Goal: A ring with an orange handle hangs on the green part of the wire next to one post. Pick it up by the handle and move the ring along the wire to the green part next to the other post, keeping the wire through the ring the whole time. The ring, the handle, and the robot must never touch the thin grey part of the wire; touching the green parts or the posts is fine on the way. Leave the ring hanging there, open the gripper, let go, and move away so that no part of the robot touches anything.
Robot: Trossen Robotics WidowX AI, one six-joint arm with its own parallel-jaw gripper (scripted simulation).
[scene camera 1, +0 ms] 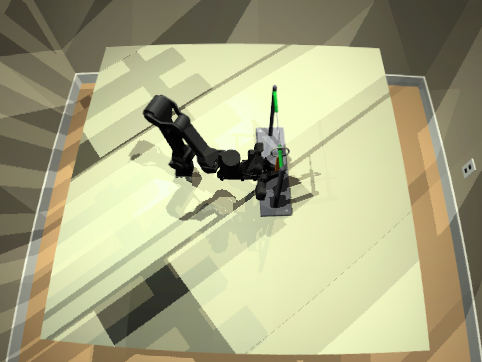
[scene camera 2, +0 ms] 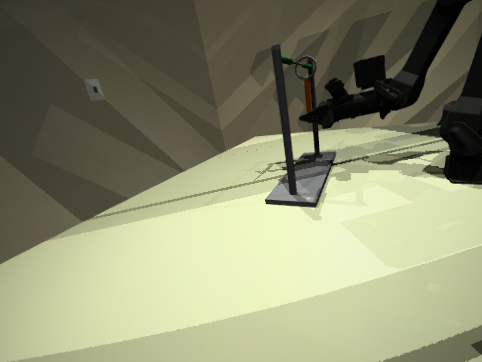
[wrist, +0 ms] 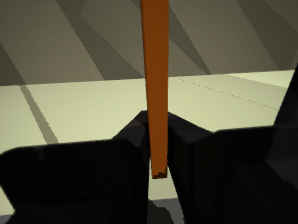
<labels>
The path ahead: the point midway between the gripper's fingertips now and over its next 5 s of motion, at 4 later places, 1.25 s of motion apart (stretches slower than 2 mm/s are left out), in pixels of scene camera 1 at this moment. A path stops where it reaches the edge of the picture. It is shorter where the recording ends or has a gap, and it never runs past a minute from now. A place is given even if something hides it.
The gripper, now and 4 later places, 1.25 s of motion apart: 285,171; 285,166; 284,155; 283,146; 282,136
</labels>
